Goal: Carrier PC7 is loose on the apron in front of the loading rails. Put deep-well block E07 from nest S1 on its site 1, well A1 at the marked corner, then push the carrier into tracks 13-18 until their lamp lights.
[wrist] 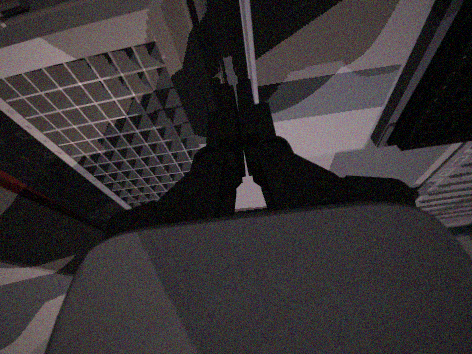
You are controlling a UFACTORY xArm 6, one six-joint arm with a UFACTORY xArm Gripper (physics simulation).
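A pale deep-well block (102,79) with a grid of square wells is at the upper left of the wrist view, in part shadow. Its label and marked corner cannot be made out. My gripper (238,105) is shut with nothing between its fingers. Its fingers are just right of the block in the view and hide part of the block's right side; whether they touch anything is too dark to tell. Carrier PC7, its sites, the tracks and their lamp cannot be told apart with certainty here.
A pale flat surface (345,120) with grey shadow patches lies right of the fingers. A black panel (440,95) with a grey edge is at the upper right. A ridged grey part (447,192) is at the right edge. A red strip (12,183) shows at the left edge.
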